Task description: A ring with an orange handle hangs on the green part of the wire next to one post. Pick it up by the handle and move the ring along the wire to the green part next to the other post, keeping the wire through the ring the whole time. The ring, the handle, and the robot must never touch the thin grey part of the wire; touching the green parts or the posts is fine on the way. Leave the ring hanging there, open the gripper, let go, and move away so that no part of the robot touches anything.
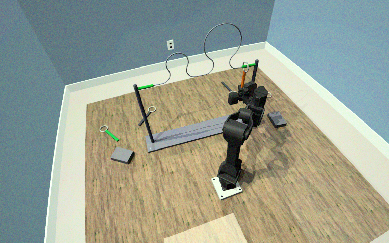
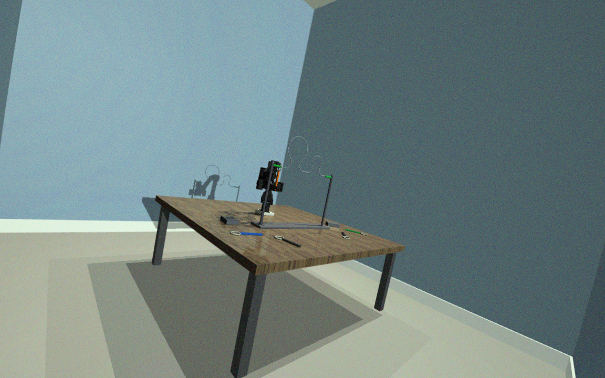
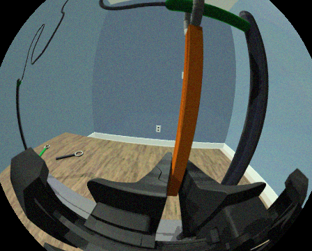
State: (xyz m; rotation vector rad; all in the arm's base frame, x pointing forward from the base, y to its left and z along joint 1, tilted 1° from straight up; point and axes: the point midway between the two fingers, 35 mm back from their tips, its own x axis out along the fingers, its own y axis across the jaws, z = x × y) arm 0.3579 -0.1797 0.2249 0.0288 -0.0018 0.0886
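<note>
Right now the ring with orange handle is 9 cm above my gripper tip and 3 cm behind it.
</note>
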